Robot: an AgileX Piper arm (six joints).
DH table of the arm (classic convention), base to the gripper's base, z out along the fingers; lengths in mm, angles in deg. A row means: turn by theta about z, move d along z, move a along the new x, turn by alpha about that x. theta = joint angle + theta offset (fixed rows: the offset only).
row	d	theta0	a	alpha
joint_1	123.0	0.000	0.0	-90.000
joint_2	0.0	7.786	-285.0	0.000
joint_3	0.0	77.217	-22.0	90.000
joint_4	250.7	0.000	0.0	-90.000
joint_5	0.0	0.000	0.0	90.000
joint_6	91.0	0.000	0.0	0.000
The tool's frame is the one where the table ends.
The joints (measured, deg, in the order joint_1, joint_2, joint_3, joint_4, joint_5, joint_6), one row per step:
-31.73 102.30 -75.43 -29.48 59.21 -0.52
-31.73 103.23 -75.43 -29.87 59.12 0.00
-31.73 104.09 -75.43 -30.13 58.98 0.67
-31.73 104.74 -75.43 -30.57 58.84 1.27
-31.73 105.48 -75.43 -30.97 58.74 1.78
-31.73 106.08 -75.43 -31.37 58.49 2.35
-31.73 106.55 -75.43 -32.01 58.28 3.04
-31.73 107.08 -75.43 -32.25 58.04 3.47
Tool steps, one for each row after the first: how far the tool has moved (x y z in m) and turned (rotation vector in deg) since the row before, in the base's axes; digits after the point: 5 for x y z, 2 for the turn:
0.00152 -0.00144 -0.00555 0.12 0.67 -0.27
0.00146 -0.00120 -0.00522 0.16 0.43 -0.43
0.00103 -0.00117 -0.00381 -0.09 0.37 -0.29
0.00108 -0.00116 -0.00443 0.01 0.50 -0.24
0.00107 -0.00108 -0.00355 -0.11 0.23 -0.22
0.00073 -0.00121 -0.00258 -0.37 0.21 -0.23
0.00098 -0.00080 -0.00323 -0.01 0.16 -0.16

